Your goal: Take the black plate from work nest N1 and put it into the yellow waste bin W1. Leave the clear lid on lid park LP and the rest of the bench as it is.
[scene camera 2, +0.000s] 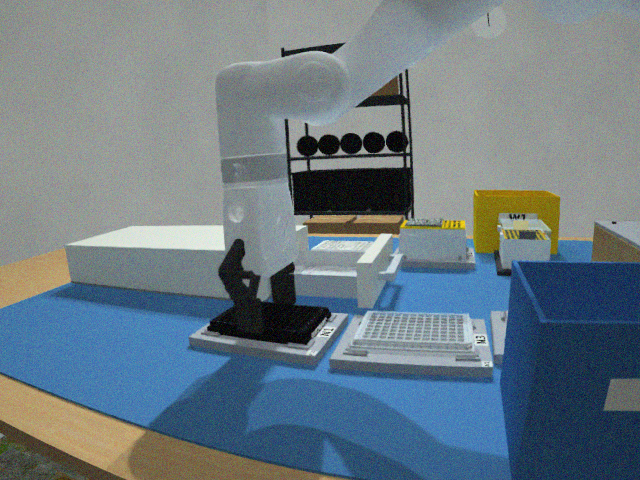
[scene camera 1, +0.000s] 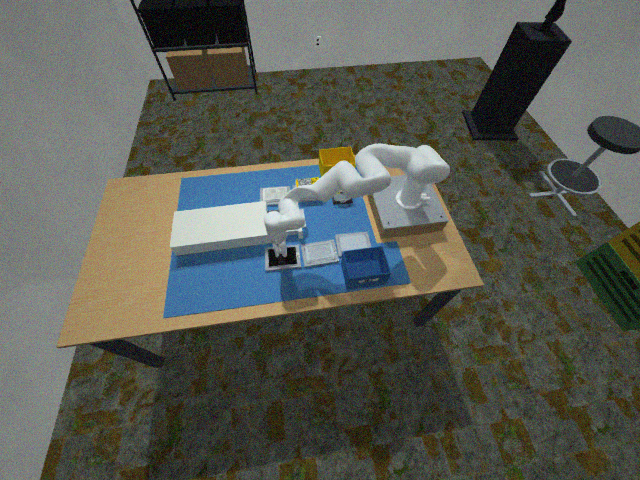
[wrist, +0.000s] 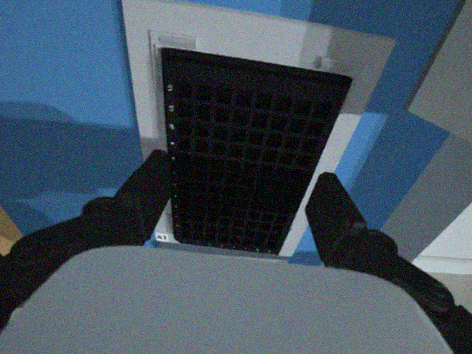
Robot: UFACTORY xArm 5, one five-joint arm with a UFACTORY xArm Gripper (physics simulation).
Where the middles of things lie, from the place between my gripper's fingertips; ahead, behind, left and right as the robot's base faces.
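Hand now right at black plate (scene camera 2: pixel 283 323). Counted from my hand: work nest N1 (scene camera 2: pixel 269 350), 20 mm below; nest N3 (scene camera 2: pixel 440 366), 20 mm below, 30 mm to the right, 170 mm behind; white plate (scene camera 2: pixel 390 333), 30 mm to the right, 170 mm behind.
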